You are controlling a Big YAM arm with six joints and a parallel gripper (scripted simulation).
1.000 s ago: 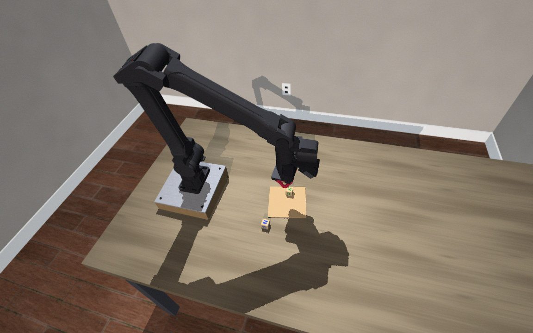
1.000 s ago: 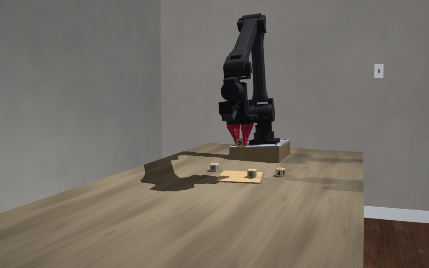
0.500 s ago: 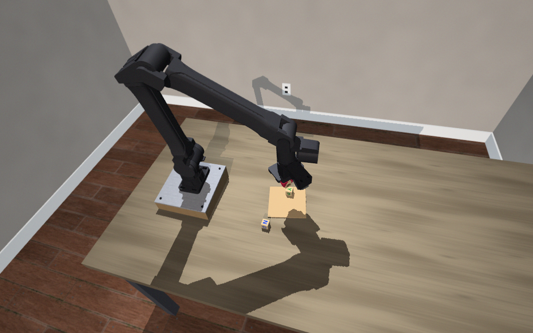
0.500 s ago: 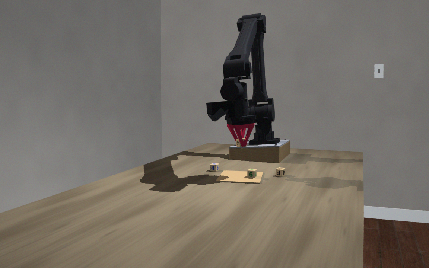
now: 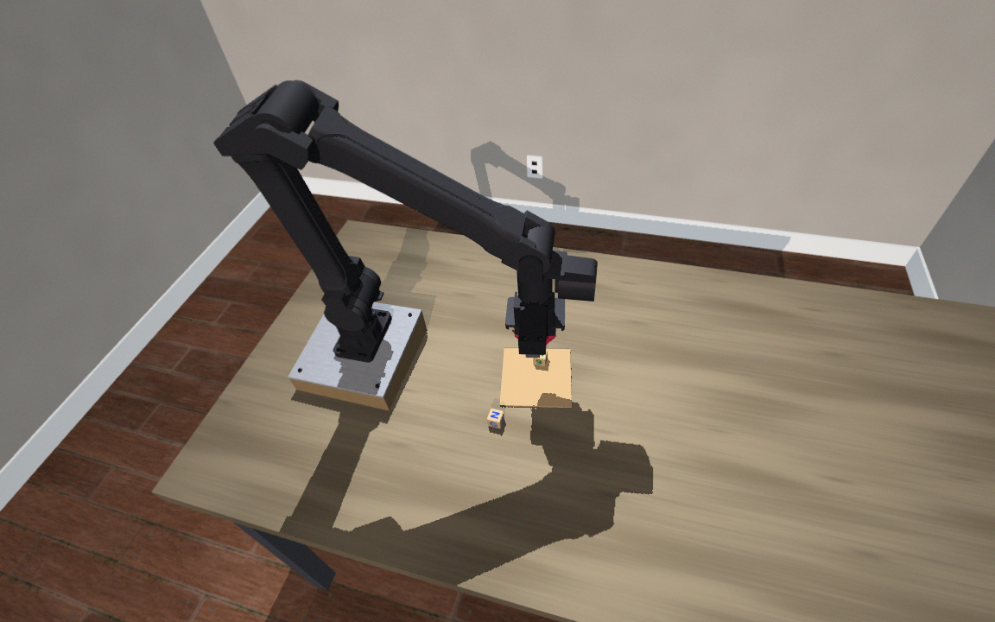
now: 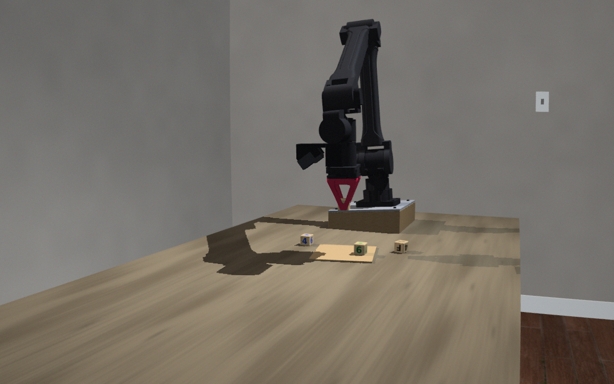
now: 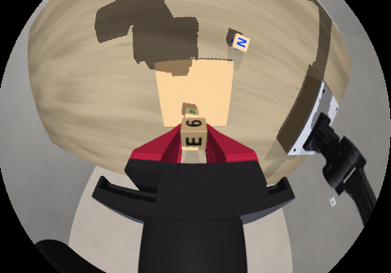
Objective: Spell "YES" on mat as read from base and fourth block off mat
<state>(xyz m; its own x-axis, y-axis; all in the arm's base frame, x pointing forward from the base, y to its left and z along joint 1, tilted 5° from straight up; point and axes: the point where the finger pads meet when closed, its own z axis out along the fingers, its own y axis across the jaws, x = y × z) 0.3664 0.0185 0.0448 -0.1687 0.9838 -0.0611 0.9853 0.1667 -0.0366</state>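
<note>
My gripper is now 11 cm above the tan mat.
</note>
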